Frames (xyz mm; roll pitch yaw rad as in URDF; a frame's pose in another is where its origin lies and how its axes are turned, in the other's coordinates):
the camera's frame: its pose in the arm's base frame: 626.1 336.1 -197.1 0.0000 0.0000 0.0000
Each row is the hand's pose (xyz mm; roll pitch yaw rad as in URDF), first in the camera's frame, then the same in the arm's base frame.
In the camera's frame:
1: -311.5 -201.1 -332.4 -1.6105 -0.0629 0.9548
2: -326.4 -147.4 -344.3 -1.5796 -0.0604 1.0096
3: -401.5 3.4 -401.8 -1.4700 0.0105 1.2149
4: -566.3 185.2 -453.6 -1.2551 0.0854 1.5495
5: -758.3 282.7 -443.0 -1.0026 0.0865 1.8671
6: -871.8 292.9 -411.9 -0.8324 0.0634 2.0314
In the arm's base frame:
1: 314.6 135.0 -529.5 -1.6105 -0.0629 0.9548
2: 299.7 188.7 -541.4 -1.5796 -0.0604 1.0096
3: 224.6 339.5 -598.9 -1.4700 0.0105 1.2149
4: 59.8 521.3 -650.7 -1.2551 0.0854 1.5495
5: -132.2 618.8 -640.1 -1.0026 0.0865 1.8671
6: -245.7 629.0 -609.0 -0.8324 0.0634 2.0314

